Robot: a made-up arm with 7 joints.
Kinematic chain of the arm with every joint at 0, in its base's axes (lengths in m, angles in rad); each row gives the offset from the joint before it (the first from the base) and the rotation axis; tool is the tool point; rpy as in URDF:
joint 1: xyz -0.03 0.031 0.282 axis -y
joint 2: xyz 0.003 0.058 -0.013 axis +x
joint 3: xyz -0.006 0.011 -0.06 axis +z
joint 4: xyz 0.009 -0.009 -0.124 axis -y
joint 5: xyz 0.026 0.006 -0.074 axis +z
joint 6: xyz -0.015 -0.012 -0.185 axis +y
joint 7: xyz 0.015 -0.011 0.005 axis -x
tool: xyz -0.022 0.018 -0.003 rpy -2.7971 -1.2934 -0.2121
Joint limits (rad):
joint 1: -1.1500..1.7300
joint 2: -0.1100..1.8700
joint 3: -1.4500..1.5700
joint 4: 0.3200..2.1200
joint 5: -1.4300..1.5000
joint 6: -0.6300..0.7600
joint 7: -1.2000..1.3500
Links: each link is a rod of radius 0.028 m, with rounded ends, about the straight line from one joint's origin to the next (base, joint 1, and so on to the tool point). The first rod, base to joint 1, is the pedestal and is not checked.
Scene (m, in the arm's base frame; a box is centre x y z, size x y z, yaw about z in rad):
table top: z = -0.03
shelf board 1: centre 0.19 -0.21 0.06 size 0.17 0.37 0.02 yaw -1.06
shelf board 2: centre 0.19 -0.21 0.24 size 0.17 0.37 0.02 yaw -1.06
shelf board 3: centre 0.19 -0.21 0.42 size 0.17 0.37 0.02 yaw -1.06
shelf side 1: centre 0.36 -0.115 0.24 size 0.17 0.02 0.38 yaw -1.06
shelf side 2: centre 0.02 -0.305 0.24 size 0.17 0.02 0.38 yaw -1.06
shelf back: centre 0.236 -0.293 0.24 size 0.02 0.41 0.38 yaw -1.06
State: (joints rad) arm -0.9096 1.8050 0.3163 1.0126 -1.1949 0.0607 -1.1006
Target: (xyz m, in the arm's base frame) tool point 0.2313 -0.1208 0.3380
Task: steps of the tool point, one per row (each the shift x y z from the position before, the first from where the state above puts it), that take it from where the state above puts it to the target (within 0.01 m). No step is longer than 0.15 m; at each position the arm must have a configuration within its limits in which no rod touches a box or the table.
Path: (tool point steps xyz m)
1: -0.0302 -0.0046 -0.0330
2: 0.0046 -0.0440 -0.0352
3: 0.0314 -0.0766 -0.0065
4: 0.0296 -0.0946 0.0399
5: -0.0062 -0.0931 0.0770
6: -0.0598 -0.0721 0.0813
7: 0.0249 -0.0313 0.0006
8: 0.0186 -0.0342 0.0001
9: 0.0127 -0.0348 -0.0007

